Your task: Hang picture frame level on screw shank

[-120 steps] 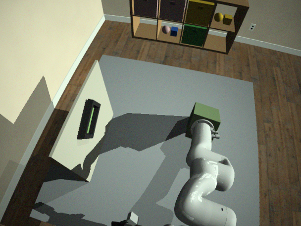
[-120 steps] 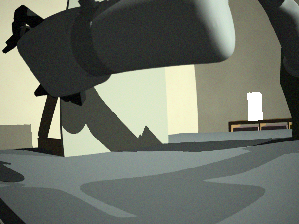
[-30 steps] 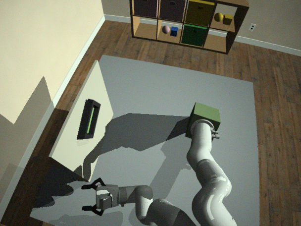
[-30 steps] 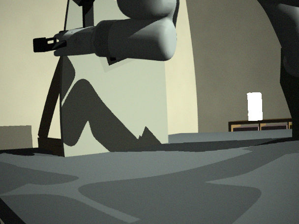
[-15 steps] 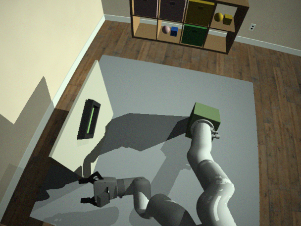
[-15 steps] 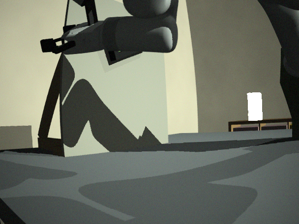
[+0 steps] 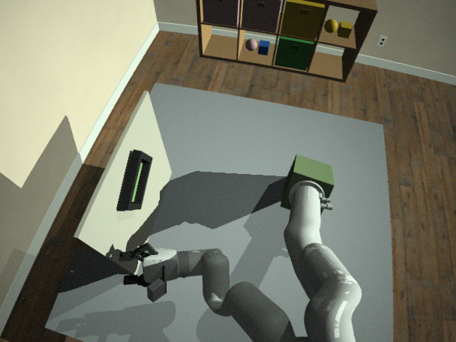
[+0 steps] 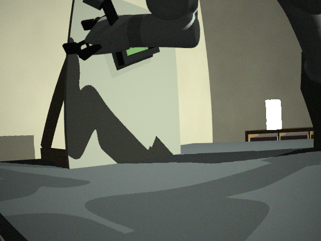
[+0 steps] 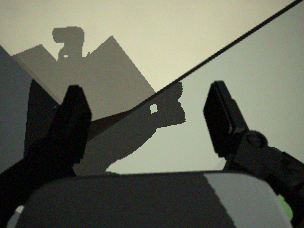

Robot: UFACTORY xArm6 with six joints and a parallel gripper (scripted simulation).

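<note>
Right now my hand is 60 mm short of the picture frame, 250 mm to the left of it and 50 mm below it. Round my hand: pale wall panel (80 mm ahead, 250 mm to the right, 60 mm below).
</note>
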